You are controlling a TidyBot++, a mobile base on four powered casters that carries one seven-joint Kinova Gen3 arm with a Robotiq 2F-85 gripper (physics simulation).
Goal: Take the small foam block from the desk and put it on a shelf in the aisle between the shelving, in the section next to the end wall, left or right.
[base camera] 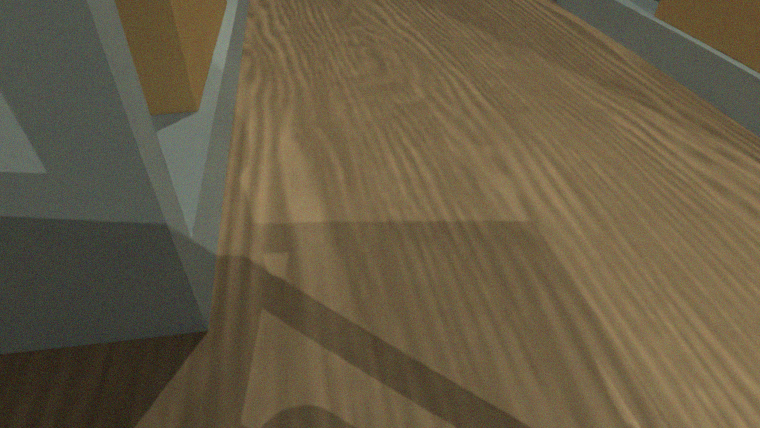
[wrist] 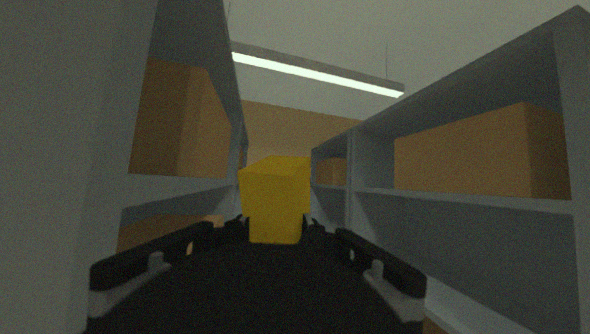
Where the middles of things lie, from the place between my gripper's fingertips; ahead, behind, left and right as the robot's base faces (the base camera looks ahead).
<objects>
Right now the yellow foam block [wrist: 275, 192] is 1 cm behind my hand and 1 cm above it.
</objects>
